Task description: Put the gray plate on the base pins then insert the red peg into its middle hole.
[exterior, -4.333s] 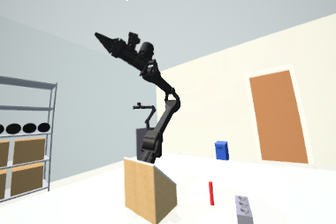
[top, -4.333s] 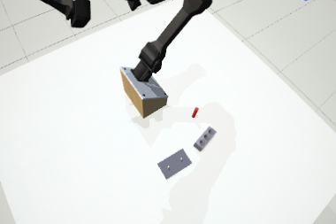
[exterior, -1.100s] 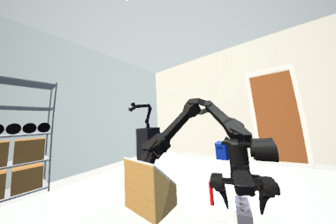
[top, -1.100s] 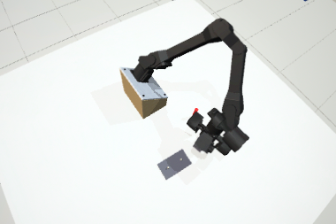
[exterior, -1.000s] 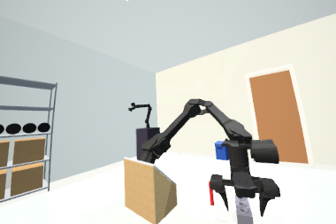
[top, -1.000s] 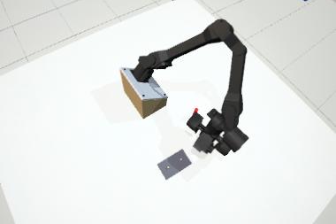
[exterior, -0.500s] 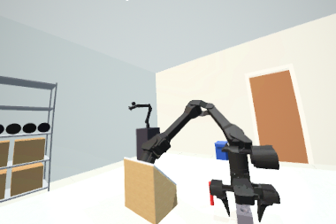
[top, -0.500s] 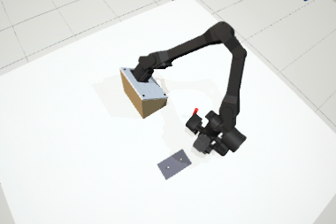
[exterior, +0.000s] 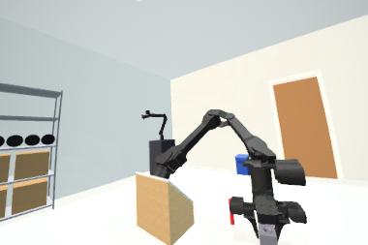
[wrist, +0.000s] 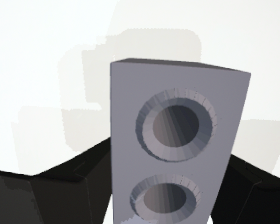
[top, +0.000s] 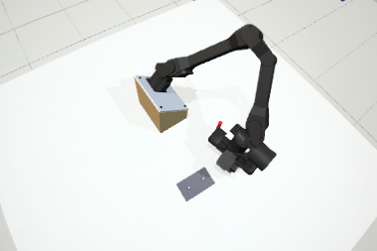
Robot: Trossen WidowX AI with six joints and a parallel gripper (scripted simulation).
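The flat gray base lies 10 mm ahead of my gripper tip and 160 mm to the right of it. From my gripper tip the other things lie so: red peg 110 mm behind, 30 mm to the left, 30 mm above; gray plate 30 mm above.
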